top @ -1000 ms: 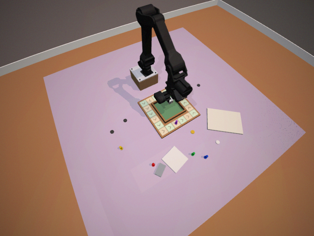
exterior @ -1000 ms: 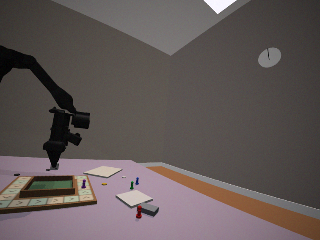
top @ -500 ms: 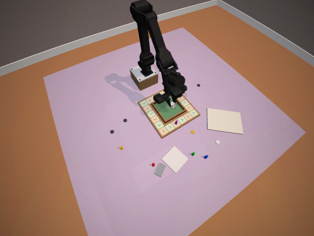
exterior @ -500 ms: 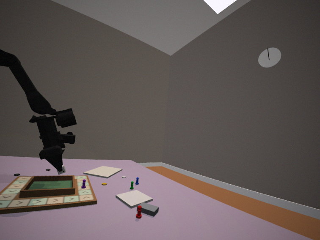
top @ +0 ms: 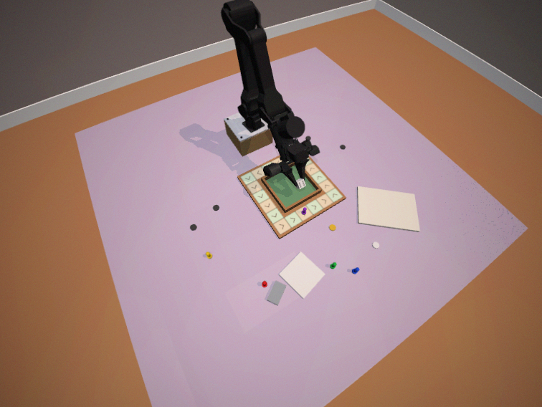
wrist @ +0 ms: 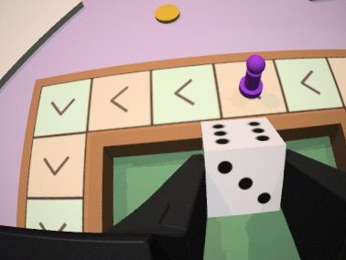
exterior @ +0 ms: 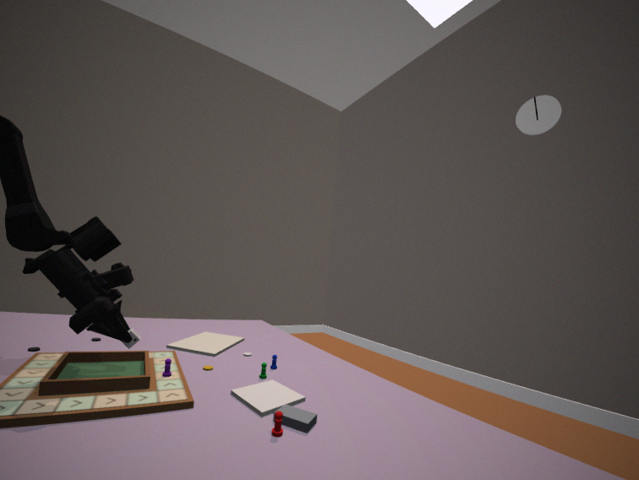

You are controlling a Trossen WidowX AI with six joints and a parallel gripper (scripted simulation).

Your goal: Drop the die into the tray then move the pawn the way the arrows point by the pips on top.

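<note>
Right now the white die is right at my gripper tip. From my gripper tip the other things lie so: green dice tray: 4 cm behind, 7 cm below; then purple pawn: 7 cm ahead, 3 cm to the right, 5 cm below; then yellow disc: 17 cm ahead, 2 cm to the left, 8 cm below.
</note>
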